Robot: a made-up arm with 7 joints.
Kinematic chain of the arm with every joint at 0, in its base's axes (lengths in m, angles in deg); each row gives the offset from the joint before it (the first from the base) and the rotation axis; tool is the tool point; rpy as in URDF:
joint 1: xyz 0 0 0.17 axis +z
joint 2: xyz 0 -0.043 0.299 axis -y
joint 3: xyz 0 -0.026 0.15 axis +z
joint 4: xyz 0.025 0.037 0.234 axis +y
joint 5: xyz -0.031 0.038 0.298 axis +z
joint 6: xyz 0 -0.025 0.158 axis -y
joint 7: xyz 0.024 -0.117 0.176 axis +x
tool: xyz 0 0 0 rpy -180 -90 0
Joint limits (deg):
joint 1: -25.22..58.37
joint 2: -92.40..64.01
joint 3: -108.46..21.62
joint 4: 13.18..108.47
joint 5: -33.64..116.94
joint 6: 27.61..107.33
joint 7: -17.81..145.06
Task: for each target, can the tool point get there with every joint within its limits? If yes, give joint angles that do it. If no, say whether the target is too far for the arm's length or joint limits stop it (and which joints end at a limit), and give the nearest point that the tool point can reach.
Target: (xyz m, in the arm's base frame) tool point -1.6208 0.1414 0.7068
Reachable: no: too far | nearest point -0.9801 0.0699 0.7312 | short by 0.645 m
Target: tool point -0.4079 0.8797 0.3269
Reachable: no: joint limits stop it (at a limit: joint 1, joint 3, joint 5, joint 6) | nearest point 0.1050 0.6454 0.3084 | short by 0.564 m
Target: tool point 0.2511 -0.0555 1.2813
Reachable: yes | joints 30.65 23.03 2.11 54.37 65.13 68.11 17.09
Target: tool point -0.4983 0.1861 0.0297
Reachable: no: joint limits stop it (at a limit: joint 1, joint 2, joint 3, joint 4, joint 5, joint 6) | nearest point -0.1644 0.1586 -0.0384 | short by 0.342 m
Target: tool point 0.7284 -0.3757 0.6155
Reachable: yes | joints 10.98 -67.86 -57.93 67.82 34.75 91.82 44.55
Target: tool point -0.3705 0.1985 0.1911
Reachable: no: joint limits stop it (at a limit: joint 1, joint 2, joint 3, joint 4, joint 5, joint 6) | nearest point -0.1644 0.1586 -0.0384 | short by 0.311 m
